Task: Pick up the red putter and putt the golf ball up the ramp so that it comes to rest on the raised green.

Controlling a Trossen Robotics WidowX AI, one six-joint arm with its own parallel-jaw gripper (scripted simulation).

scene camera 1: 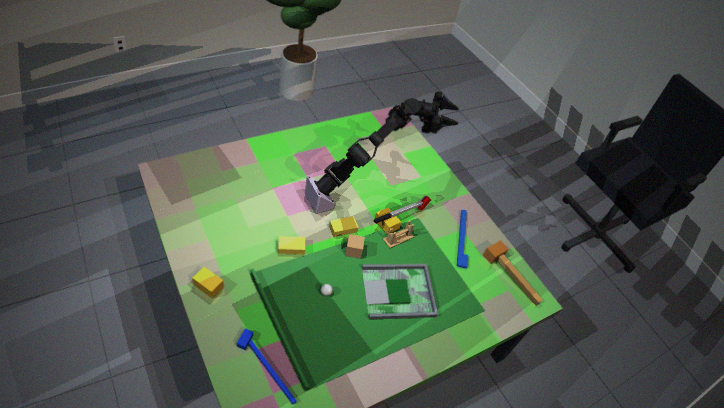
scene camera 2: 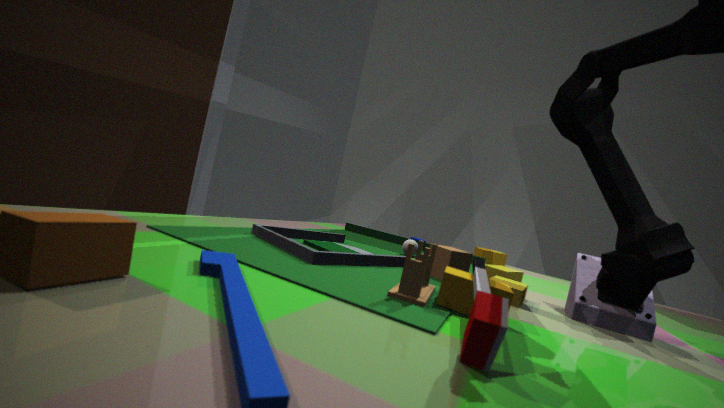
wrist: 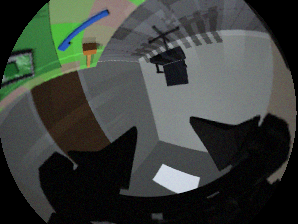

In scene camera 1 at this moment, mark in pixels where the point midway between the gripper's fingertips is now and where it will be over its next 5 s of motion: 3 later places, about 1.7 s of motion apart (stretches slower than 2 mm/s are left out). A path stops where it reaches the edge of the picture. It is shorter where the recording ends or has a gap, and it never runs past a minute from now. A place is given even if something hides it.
My gripper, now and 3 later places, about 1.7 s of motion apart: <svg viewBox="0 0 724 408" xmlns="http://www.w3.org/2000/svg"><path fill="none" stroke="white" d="M458 116L445 179L407 206L407 206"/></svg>
